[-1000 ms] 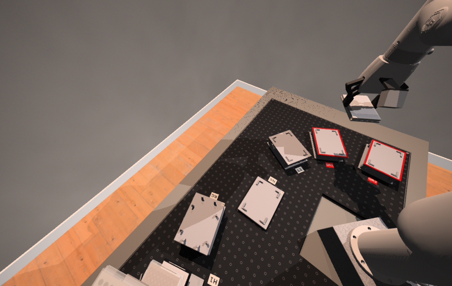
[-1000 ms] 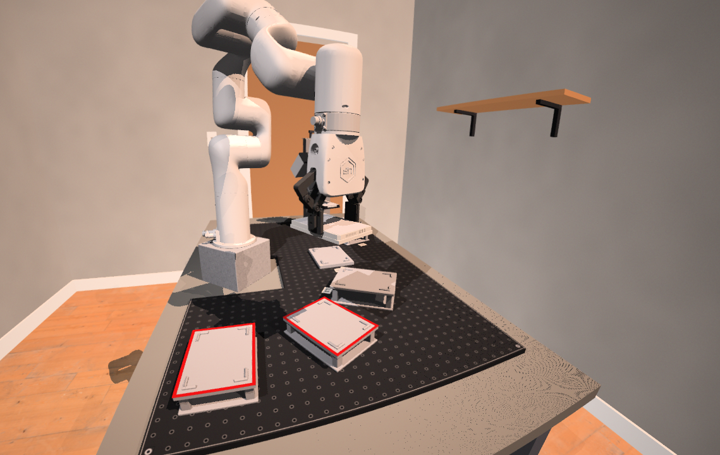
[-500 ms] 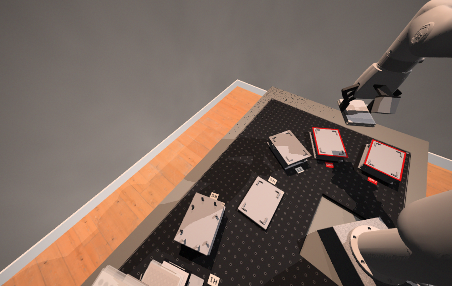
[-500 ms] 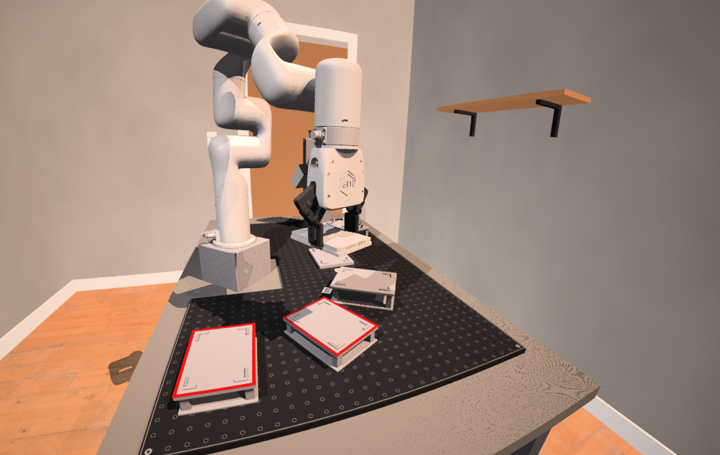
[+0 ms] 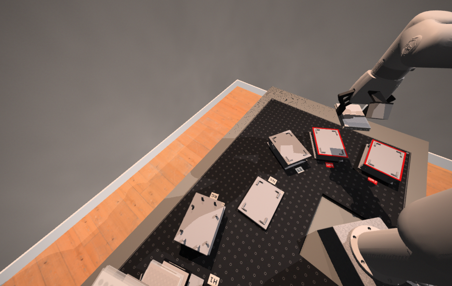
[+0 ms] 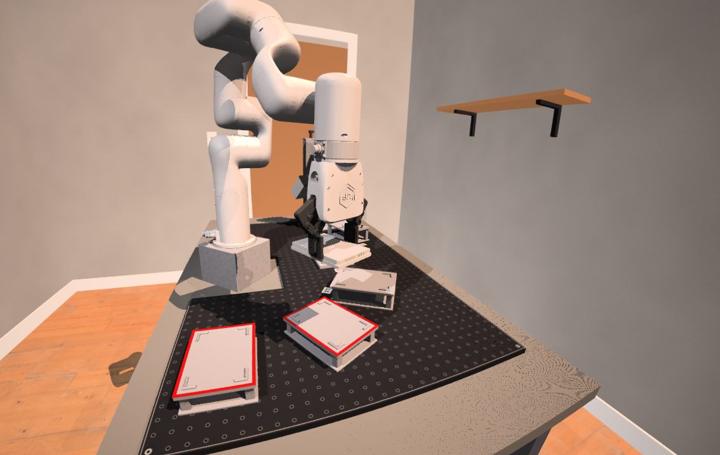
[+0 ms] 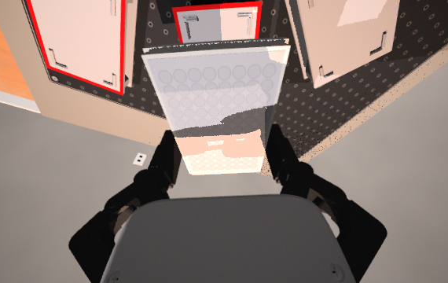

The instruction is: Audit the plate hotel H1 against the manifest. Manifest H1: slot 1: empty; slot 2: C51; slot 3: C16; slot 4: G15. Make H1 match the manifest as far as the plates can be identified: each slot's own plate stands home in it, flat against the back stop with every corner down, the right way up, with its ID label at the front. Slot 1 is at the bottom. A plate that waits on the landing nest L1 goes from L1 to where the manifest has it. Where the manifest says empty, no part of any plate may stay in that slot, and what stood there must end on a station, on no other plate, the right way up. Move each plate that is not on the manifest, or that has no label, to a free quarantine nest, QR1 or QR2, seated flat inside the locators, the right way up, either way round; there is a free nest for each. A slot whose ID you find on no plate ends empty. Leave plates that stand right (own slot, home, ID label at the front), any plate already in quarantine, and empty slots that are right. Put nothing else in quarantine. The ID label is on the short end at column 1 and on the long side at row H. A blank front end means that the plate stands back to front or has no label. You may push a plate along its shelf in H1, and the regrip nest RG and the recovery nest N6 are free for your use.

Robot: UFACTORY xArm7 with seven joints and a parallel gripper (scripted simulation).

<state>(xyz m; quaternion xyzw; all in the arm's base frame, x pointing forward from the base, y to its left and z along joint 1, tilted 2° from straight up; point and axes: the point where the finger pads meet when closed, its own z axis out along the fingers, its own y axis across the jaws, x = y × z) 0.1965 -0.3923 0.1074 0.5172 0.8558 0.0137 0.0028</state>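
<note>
Right now the quarantine nest QR1 is 180 mm below my hand, 10 mm to the left of it and 10 mm behind it. Round my hand: quarantine nest QR2: 220 mm behind, 180 mm below, 30 mm to the right; landing nest L1: 170 mm below, 150 mm to the left, 130 mm ahead; white well plate: 10 mm to the left, 10 mm below, 10 mm behind.
</note>
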